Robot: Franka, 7 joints.
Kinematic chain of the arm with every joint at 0, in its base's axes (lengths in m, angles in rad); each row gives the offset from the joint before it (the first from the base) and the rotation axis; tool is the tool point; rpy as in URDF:
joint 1: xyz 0 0 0.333 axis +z
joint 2: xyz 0 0 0 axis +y
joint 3: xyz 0 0 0.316 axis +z
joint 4: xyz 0.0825 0 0 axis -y
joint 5: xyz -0.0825 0 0.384 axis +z
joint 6: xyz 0 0 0 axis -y
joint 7: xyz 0.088 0 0 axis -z
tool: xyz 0 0 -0.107 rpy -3.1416 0 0
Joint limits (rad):
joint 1: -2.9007..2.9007
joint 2: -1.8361..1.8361
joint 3: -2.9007..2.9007
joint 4: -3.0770..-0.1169
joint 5: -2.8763..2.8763
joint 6: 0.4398..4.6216
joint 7: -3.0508..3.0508
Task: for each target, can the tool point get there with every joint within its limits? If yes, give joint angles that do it. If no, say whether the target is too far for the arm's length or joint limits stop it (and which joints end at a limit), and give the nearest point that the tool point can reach.
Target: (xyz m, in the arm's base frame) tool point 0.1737 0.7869 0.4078
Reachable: yes | joints 1.8128 1.0750 -0.7413 -0.9846 -1.7289 1.8657 0.2547
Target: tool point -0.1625 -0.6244 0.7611
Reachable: yes | joints -1.4132 0.7108 -0.6296 -0.8535 0.9457 3.8031 1.8545
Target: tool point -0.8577 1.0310 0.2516
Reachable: no: too far | nearest point -0.5476 0.6583 0.2810 | short by 0.486 m
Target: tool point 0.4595 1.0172 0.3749
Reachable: no: too far | nearest point 0.3529 0.7813 0.3652 | short by 0.259 m
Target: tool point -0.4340 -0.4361 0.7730
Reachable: yes | joints -2.0993 0.5514 -0.6091 -1.0809 -0.2275 4.0523 1.9538
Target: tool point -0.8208 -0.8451 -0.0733
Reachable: no: too far | nearest point -0.5650 -0.5818 0.0533 | short by 0.388 m
